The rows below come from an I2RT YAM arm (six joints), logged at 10 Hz.
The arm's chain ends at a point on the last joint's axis. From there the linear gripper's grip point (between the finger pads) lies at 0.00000 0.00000 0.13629 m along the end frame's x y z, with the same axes.
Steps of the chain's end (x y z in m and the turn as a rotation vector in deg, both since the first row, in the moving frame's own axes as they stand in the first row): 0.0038 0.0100 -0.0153 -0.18 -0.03 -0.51; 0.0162 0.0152 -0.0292 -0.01 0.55 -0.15; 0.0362 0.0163 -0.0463 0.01 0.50 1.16; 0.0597 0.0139 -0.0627 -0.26 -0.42 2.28
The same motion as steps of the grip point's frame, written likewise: 0.0037 0.0104 -0.0153 -0.18 -0.03 -0.51; 0.0175 0.0152 -0.0292 -0.01 0.55 -0.15; 0.0374 0.0163 -0.0463 0.01 0.50 1.16; 0.0587 0.0145 -0.0627 -0.26 -0.42 2.28
